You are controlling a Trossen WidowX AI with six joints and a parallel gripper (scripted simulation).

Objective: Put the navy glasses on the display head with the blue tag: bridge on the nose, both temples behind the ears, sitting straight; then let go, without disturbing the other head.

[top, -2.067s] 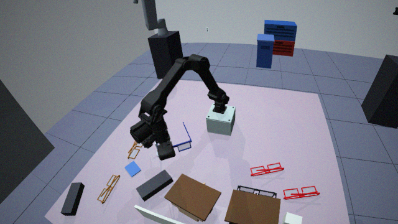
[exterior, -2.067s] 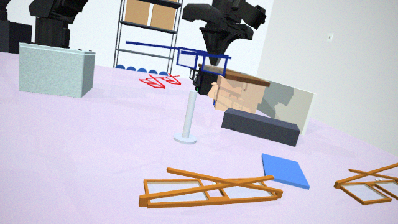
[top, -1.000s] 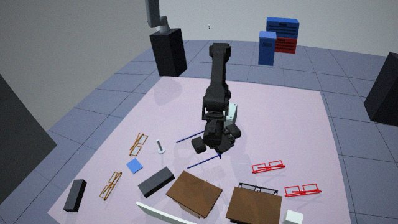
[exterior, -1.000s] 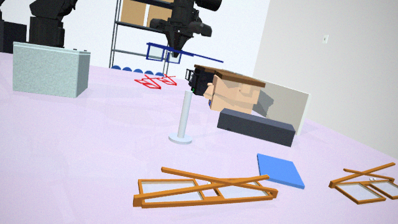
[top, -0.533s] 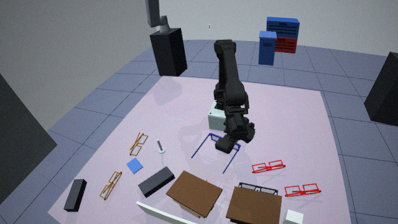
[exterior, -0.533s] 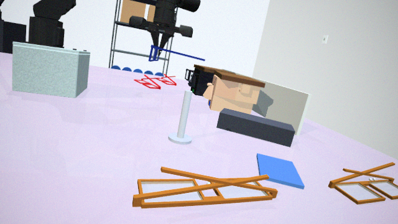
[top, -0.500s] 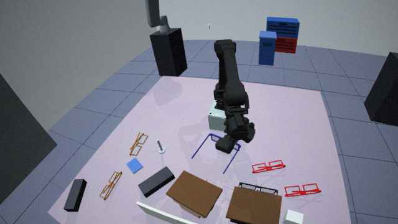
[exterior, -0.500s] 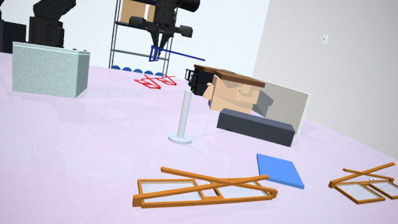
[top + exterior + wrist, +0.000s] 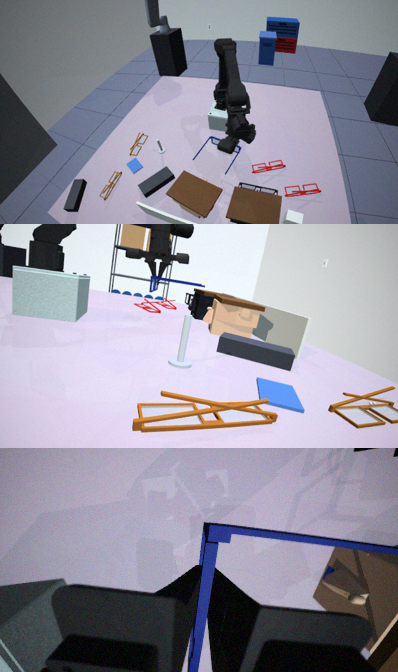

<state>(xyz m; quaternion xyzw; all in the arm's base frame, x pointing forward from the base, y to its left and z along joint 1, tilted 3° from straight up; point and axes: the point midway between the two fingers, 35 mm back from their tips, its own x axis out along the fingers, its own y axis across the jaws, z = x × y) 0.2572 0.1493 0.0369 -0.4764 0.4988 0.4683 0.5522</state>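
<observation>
Right now the display head is 22 cm ahead of my gripper tip, 6 cm to the right of it and 5 cm below it. The rest, counted from my gripper tip: white panel 34 cm ahead, 6 cm to the left, 5 cm below; then white cube 31 cm to the left, 19 cm ahead, 8 cm below; then white post 36 cm to the right, 8 cm below, 7 cm ahead.
</observation>
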